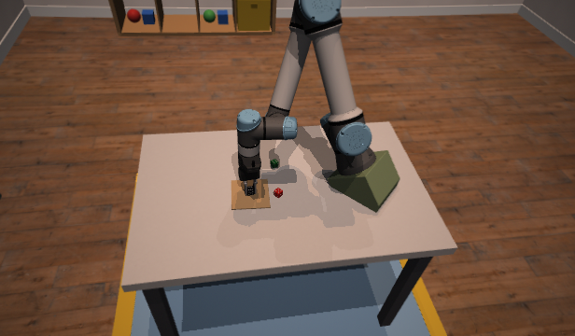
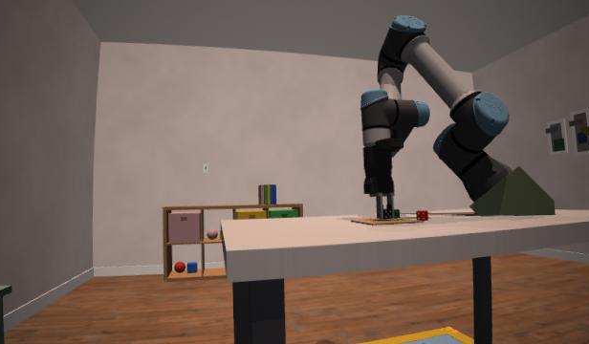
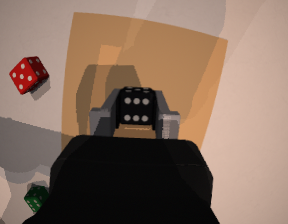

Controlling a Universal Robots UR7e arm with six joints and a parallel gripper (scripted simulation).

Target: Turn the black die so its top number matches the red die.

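The black die is 1 cm below my hand. Round my hand: red die (9 cm behind, 4 cm to the left, 2 cm below); then green die (15 cm behind, 10 cm to the right, 2 cm below); then tan mat (3 cm below).
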